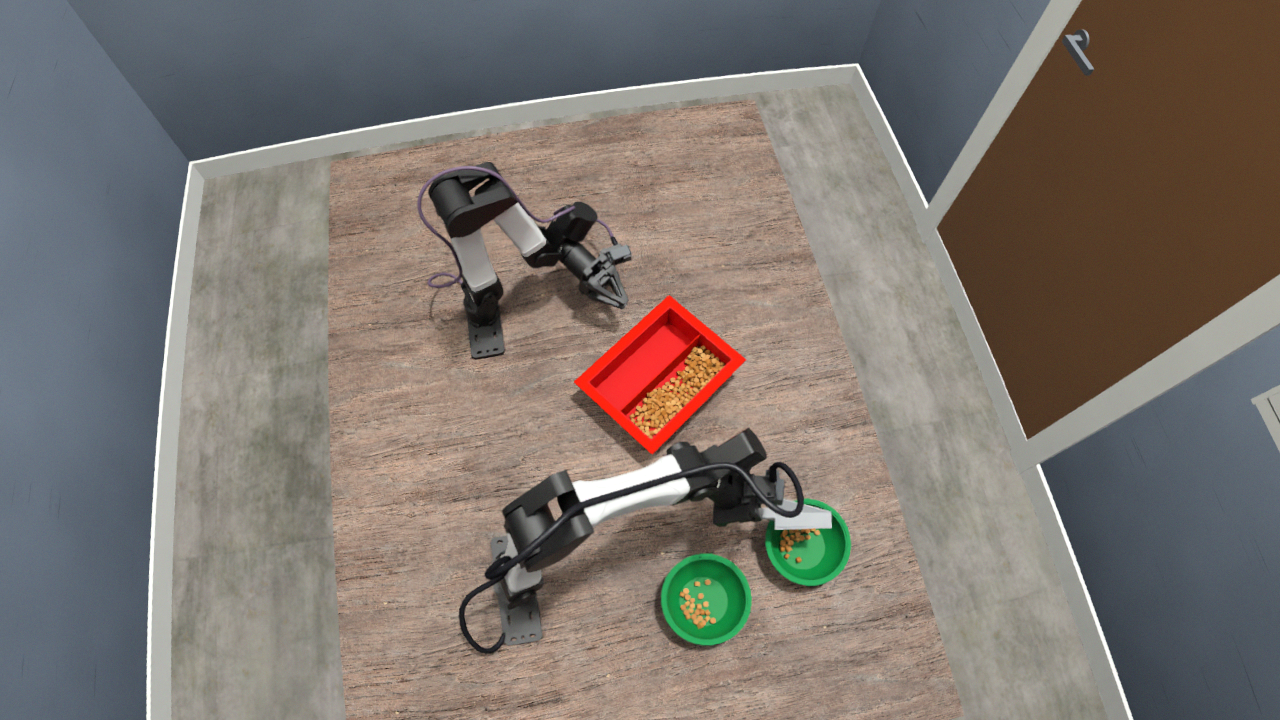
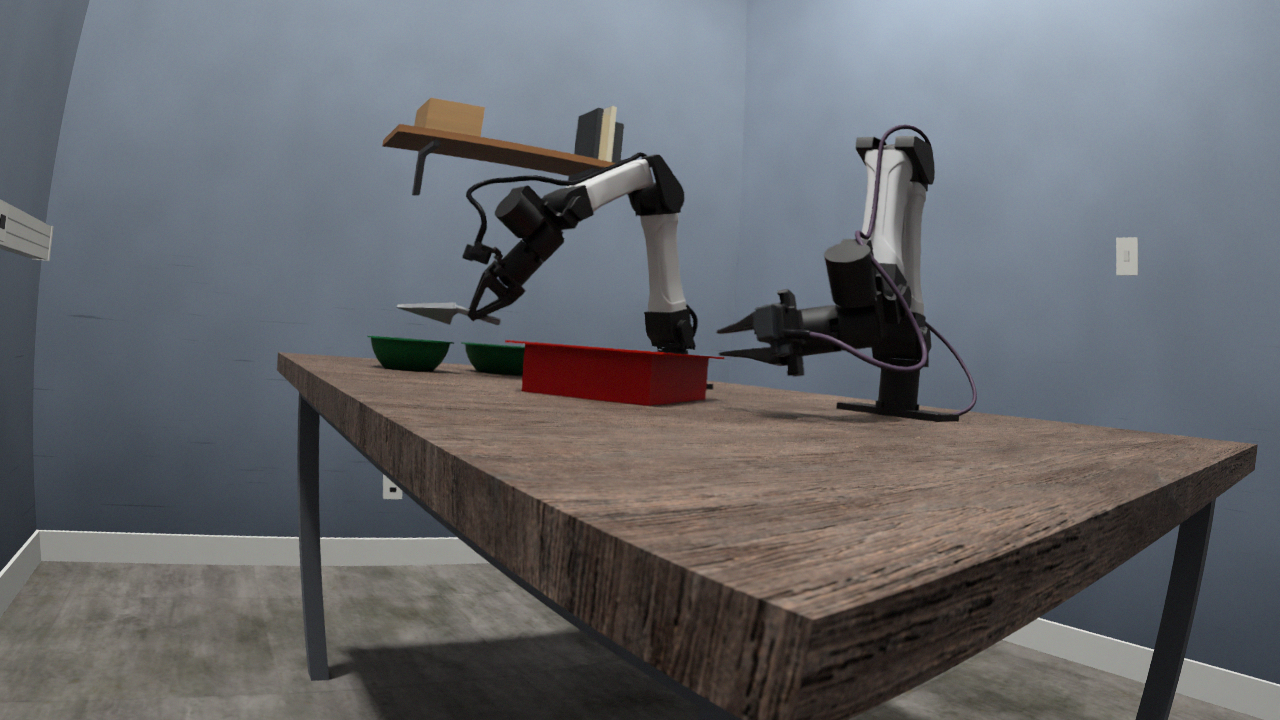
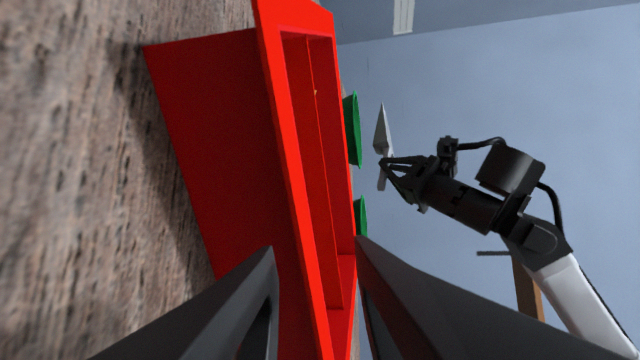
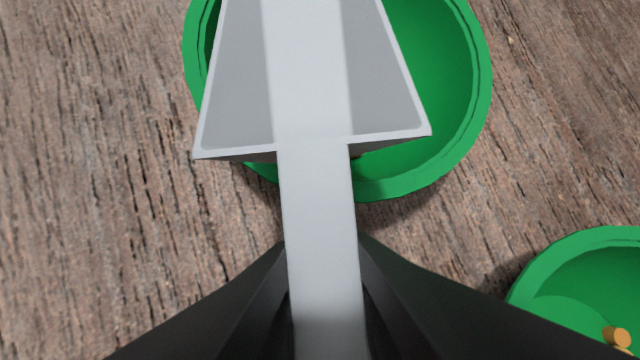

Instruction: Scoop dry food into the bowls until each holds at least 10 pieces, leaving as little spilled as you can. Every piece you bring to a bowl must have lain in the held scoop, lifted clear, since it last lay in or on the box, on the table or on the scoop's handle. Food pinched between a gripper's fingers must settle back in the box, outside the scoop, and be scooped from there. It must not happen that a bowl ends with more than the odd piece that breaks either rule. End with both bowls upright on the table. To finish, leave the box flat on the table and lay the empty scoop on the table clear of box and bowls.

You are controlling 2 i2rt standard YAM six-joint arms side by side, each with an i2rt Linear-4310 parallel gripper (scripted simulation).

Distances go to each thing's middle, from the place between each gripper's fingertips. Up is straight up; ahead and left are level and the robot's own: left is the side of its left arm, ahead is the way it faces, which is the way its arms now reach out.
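My right gripper [image 2: 469,317] is 10 mm to the left of the grey scoop [image 2: 442,312] and 50 mm short of it. There's a red box [image 1: 650,354] too, and counted from my right hand it's 320 mm to the left, 110 mm behind and 60 mm below.
My left hand [image 1: 625,304] is 5 cm short of the red box, 16 cm to the left of it and 4 cm above it. As for the grey scoop, that one's 20 cm ahead of my left hand, 49 cm to the right of it and 2 cm above it.
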